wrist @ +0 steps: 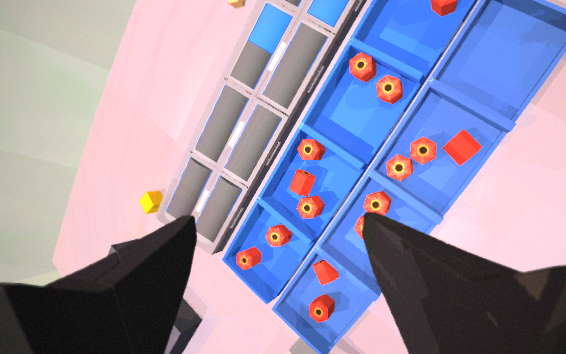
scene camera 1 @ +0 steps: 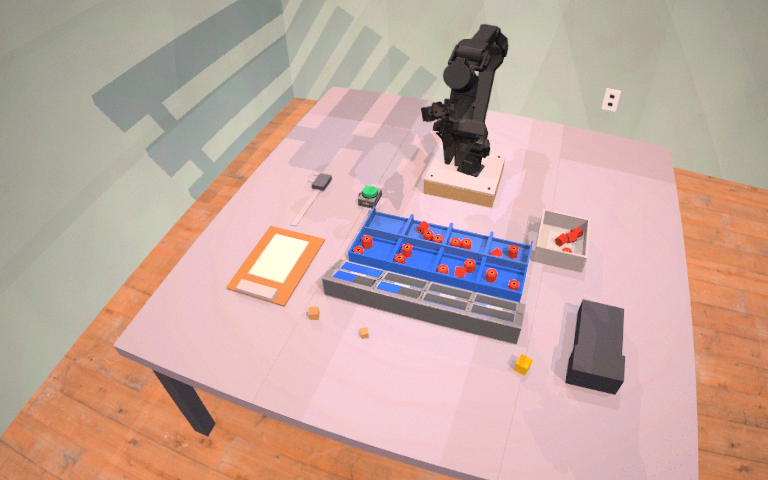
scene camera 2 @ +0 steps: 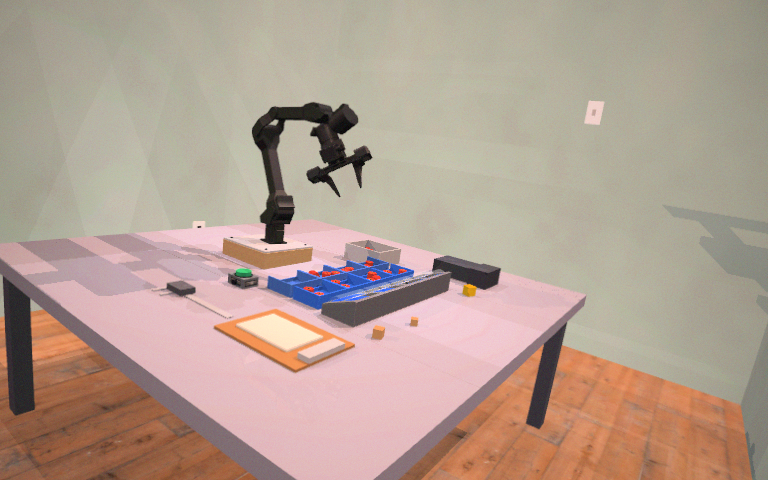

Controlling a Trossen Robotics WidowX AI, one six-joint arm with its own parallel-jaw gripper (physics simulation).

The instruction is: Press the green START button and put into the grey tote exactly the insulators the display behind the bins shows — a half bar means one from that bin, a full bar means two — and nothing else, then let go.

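Observation:
My gripper (scene camera 2: 350,191) (wrist: 280,225) is open and empty, high above the blue bins (scene camera 1: 382,222) (scene camera 2: 308,298) (wrist: 505,65). The green START button (scene camera 1: 369,191) (scene camera 2: 243,272) stands left of the arm's base. The grey display (scene camera 1: 419,308) (scene camera 2: 396,304) (wrist: 253,142) shows, in scene camera 1, a full blue bar over a half bar at far left, and a half bar in the second section's lower row; the other bars are grey. The back left bin is empty; the others hold red insulators. The grey tote (scene camera 1: 560,259) (scene camera 2: 355,253) holds several red insulators (scene camera 1: 568,237), some touching.
A black block (scene camera 1: 597,345) (scene camera 2: 467,271) stands right of the display. A yellow cube (scene camera 1: 522,364) (scene camera 2: 468,290) (wrist: 150,202) and two small orange cubes lie in front. An orange board (scene camera 1: 237,280) (scene camera 2: 232,330) and a dark small tool (scene camera 1: 321,181) (scene camera 2: 181,288) lie at left.

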